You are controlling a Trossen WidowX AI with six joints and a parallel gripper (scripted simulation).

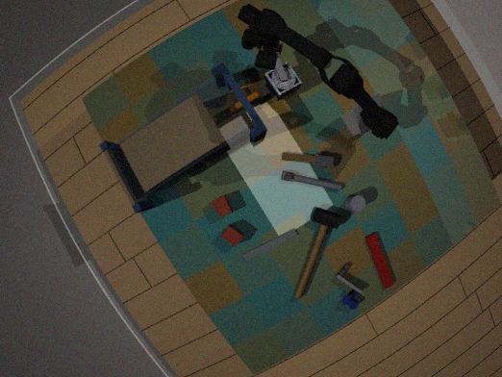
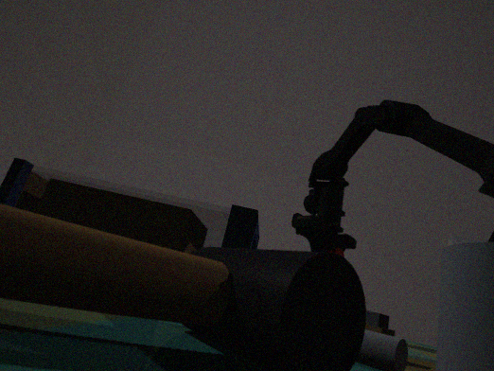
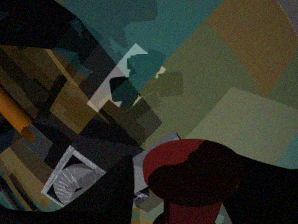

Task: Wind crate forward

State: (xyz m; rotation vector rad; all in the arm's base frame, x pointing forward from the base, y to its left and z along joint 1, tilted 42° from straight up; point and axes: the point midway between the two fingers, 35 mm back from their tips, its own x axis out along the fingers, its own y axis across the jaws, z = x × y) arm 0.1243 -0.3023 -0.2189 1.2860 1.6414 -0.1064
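The red knob lies 2 cm above my gripper tip, 1 cm to the left of it and 1 cm behind it. Also, from my gripper tip: red-knobbed crank 4 cm to the left, 1 cm below; then grey winch 9 cm to the left, 8 cm below; then blue steel frame 18 cm ahead, 8 cm to the left, 1 cm below.
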